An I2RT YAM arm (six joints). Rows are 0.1 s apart.
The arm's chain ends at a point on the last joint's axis. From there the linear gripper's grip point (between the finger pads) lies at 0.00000 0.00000 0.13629 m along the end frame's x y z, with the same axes.
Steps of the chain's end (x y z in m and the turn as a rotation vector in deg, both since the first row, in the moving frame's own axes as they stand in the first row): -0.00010 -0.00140 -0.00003 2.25 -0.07 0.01; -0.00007 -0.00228 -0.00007 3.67 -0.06 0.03; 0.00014 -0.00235 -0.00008 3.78 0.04 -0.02; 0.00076 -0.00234 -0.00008 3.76 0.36 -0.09; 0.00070 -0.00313 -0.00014 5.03 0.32 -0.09
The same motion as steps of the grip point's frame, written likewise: -0.00027 -0.00675 -0.00014 2.25 -0.07 0.01; -0.00021 -0.01100 -0.00035 3.67 -0.06 0.03; 0.00023 -0.01134 -0.00038 3.78 0.04 -0.02; 0.00161 -0.01128 -0.00038 3.76 0.36 -0.09; 0.00145 -0.01508 -0.00067 5.03 0.32 -0.09
